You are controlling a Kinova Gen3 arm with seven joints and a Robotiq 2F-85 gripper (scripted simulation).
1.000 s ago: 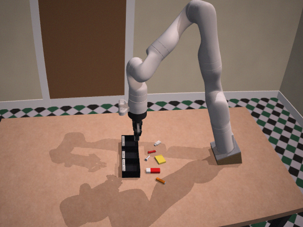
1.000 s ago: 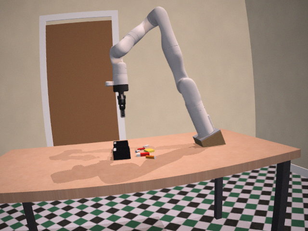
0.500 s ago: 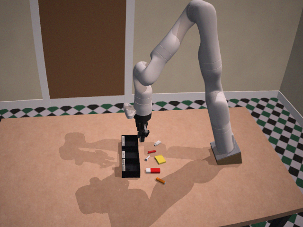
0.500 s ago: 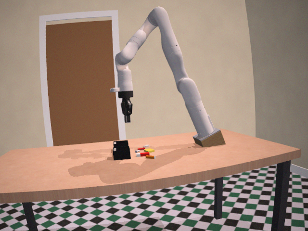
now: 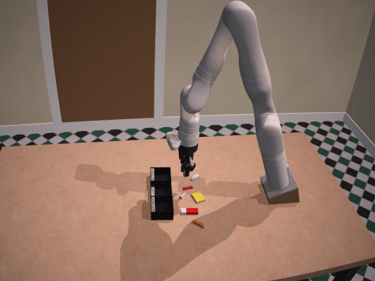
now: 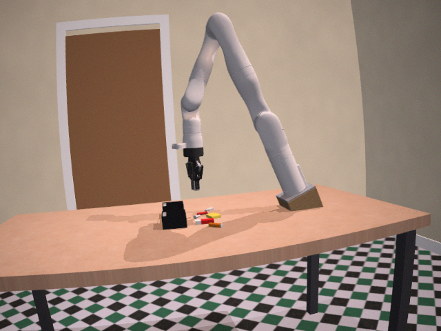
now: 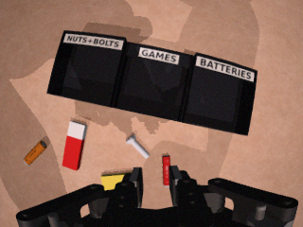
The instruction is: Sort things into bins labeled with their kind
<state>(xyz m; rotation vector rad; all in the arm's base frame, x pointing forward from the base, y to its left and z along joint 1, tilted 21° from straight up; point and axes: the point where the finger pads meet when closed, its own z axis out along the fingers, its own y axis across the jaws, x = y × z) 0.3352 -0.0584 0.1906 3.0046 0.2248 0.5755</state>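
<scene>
The red battery is 12 cm below my hand, 2 cm to the right of it and 2 cm behind it. The rest, counted from my hand: bolt: 12 cm below, 2 cm to the left, 1 cm ahead; then yellow block: 12 cm below, 5 cm behind, 4 cm to the left; then USB stick: 12 cm below, 8 cm to the right, 6 cm behind.
</scene>
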